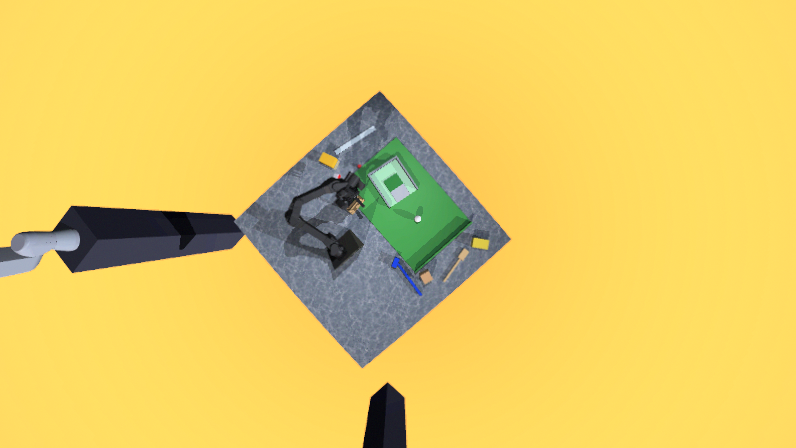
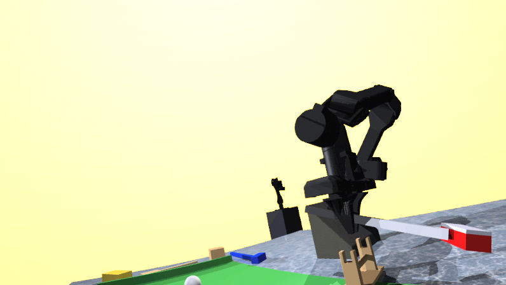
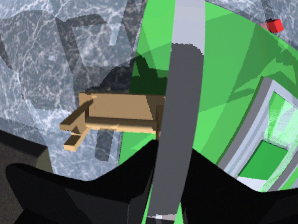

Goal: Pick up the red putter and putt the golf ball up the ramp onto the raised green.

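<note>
My gripper tip is now 10 mm past the red putter, 50 mm to the right of it and 10 mm below it. Also, from my gripper tip: wooden stand (40 mm behind, 20 mm to the right, 70 mm below); green mat (190 mm ahead, 250 mm to the right, 110 mm below); pale bar (250 mm ahead, 280 mm to the left, 110 mm below).
</note>
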